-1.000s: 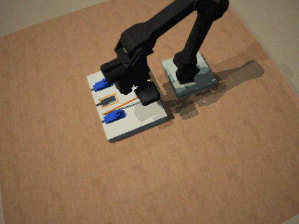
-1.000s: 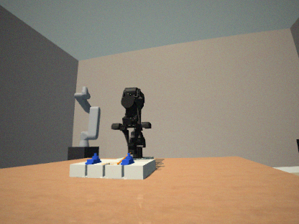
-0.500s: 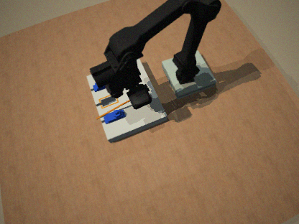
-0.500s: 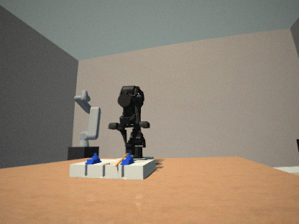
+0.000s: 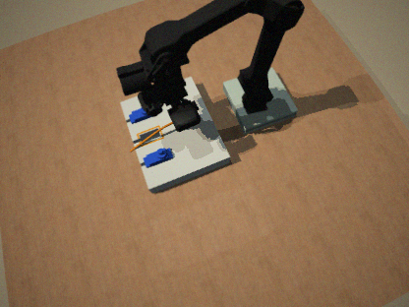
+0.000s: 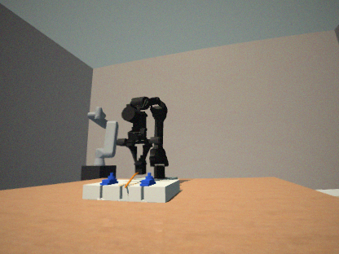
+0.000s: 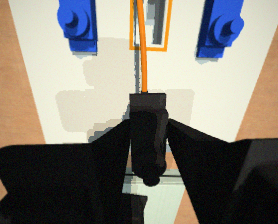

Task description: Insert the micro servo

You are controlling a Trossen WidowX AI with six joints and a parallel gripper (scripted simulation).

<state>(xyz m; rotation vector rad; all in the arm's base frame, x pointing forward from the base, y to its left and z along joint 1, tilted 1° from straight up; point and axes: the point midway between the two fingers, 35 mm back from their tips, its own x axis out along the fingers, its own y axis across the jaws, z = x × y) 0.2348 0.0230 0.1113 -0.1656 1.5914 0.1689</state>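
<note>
The white deck lies 1 cm behind my gripper tip, 1 cm to the right of it and 10 cm below it.
</note>
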